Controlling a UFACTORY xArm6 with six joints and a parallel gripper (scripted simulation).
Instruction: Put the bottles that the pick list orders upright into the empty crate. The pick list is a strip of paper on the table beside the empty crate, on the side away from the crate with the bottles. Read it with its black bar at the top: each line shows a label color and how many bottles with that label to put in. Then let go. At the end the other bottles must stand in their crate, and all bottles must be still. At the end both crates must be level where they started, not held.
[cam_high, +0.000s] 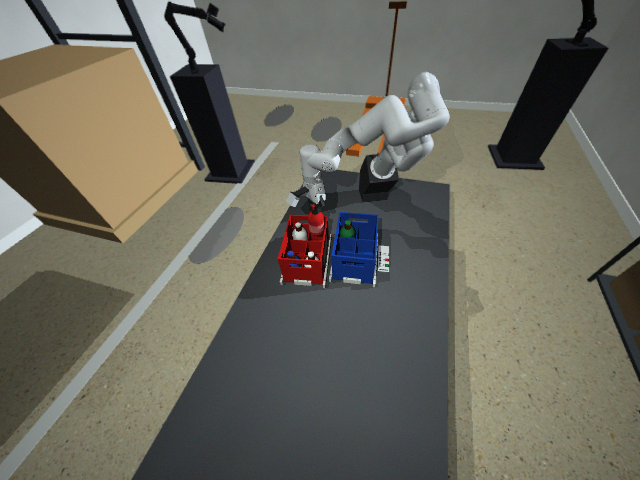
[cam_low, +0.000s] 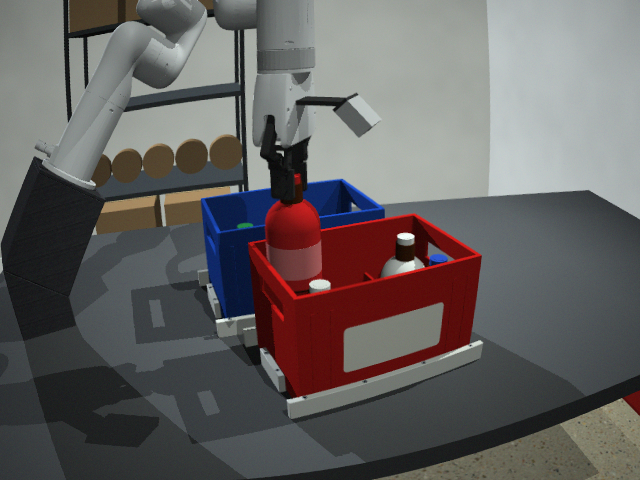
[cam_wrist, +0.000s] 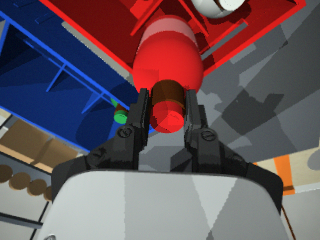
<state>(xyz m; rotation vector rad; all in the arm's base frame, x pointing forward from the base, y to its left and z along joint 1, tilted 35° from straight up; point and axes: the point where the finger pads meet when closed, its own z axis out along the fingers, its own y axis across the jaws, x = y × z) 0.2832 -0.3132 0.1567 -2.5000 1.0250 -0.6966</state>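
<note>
The red-capped bottle is 70 mm below my hand. Also, from my hand: white-capped bottle: 190 mm below, 180 mm ahead, 10 mm to the left; green-capped bottle: 190 mm below, 140 mm to the left, 30 mm behind; red crate: 190 mm below, 90 mm ahead, 40 mm to the right.
</note>
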